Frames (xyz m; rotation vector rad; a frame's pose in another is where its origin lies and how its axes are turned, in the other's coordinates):
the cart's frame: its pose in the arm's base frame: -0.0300 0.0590 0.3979 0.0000 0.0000 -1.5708
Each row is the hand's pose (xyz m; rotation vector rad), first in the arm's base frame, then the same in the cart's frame.
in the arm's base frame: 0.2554 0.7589 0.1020 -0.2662 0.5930 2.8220
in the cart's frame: -0.6999 0.2854 -0.2959 0.4832 -0.1838 -1.7883
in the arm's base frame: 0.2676 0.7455 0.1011 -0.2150 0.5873 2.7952
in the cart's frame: -0.6865 0.2976 -0.2968 0.4574 -0.2123 -1.8216
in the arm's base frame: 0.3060 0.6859 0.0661 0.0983 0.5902 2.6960
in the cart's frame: -0.6269 0.3360 -0.3318 0.2935 -0.4108 -1.9253
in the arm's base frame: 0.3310 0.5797 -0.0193 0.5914 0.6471 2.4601
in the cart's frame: -0.5207 0.3610 -0.4172 0.0359 -0.7974 -2.0403
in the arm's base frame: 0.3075 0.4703 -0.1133 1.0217 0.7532 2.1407
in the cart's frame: -0.4113 0.3375 -0.5112 -0.1872 -1.2377 -2.0802
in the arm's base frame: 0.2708 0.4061 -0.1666 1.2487 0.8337 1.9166
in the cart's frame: -0.3471 0.3008 -0.5645 -0.3036 -1.5233 -2.0591
